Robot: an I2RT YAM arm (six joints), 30 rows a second.
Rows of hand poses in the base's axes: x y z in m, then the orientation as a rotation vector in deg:
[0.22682 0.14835 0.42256 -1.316 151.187 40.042]
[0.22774 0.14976 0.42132 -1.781 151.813 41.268]
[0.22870 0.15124 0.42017 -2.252 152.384 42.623]
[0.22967 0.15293 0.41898 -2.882 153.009 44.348]
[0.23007 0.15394 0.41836 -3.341 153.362 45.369]
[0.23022 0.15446 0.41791 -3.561 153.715 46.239]
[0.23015 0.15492 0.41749 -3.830 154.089 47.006]
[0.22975 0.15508 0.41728 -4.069 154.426 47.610]
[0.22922 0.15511 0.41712 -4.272 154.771 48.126]
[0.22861 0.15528 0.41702 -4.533 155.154 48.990]
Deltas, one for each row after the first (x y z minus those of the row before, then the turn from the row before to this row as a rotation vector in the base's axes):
[0.00092 0.00141 -0.00124 0.642 0.781 0.692]
[0.00096 0.00148 -0.00115 0.732 0.765 0.709]
[0.00097 0.00169 -0.00119 0.940 0.887 0.899]
[0.00040 0.00101 -0.00062 0.544 0.501 0.585]
[0.00015 0.00052 -0.00045 0.471 0.510 0.395]
[-0.00007 0.00046 -0.00042 0.390 0.497 0.412]
[-0.00040 0.00016 -0.00021 0.293 0.428 0.352]
[-0.00053 0.00003 -0.00016 0.236 0.420 0.313]
[-0.00061 0.00017 -0.00010 0.446 0.541 0.425]

